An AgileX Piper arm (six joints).
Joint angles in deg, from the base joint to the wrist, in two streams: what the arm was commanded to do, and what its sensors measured. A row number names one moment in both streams.
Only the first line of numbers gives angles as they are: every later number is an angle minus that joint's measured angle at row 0.
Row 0, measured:
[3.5 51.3 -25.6 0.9 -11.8 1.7]
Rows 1 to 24, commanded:
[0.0 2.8 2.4 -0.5 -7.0 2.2]
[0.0 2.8 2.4 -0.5 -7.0 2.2]
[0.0 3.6 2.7 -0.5 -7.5 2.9]
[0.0 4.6 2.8 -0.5 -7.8 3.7]
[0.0 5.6 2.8 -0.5 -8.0 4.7]
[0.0 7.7 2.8 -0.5 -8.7 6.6]
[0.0 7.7 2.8 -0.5 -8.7 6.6]
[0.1 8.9 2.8 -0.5 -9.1 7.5]
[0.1 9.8 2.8 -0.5 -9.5 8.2]
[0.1 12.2 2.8 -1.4 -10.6 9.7]
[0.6 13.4 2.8 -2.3 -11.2 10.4]
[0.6 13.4 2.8 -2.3 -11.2 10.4]
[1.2 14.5 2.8 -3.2 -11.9 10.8]
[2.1 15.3 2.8 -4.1 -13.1 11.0]
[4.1 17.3 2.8 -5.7 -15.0 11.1]
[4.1 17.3 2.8 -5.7 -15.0 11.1]
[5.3 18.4 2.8 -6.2 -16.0 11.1]
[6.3 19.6 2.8 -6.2 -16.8 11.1]
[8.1 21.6 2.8 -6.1 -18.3 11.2]
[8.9 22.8 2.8 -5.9 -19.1 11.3]
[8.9 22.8 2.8 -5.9 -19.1 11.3]
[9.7 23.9 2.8 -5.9 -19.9 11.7]
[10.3 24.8 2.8 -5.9 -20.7 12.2]
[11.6 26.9 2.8 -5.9 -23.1 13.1]
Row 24, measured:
[10.0 24.9 2.7 -5.5 -19.5 11.6]
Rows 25 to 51, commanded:
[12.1 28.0 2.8 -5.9 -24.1 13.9]
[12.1 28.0 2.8 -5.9 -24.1 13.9]
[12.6 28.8 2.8 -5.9 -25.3 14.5]
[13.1 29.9 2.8 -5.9 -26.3 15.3]
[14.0 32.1 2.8 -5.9 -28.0 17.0]
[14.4 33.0 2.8 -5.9 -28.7 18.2]
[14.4 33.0 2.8 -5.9 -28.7 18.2]
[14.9 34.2 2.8 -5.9 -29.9 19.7]
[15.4 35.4 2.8 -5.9 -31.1 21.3]
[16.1 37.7 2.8 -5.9 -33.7 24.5]
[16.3 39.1 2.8 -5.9 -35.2 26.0]
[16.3 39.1 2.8 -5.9 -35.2 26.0]
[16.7 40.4 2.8 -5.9 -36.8 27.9]
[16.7 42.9 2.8 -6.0 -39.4 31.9]
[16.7 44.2 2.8 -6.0 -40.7 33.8]
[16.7 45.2 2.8 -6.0 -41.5 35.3]
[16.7 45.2 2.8 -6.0 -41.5 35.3]
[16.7 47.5 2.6 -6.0 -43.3 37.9]
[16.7 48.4 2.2 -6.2 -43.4 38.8]
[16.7 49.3 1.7 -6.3 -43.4 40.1]
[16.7 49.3 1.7 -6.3 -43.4 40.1]
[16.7 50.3 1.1 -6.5 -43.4 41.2]
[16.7 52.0 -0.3 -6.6 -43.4 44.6]
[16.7 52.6 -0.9 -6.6 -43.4 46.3]
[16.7 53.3 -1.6 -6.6 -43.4 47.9]
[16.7 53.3 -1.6 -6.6 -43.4 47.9]
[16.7 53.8 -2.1 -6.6 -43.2 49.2]
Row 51, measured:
[16.6 52.7 -0.2 -6.0 -42.5 44.8]
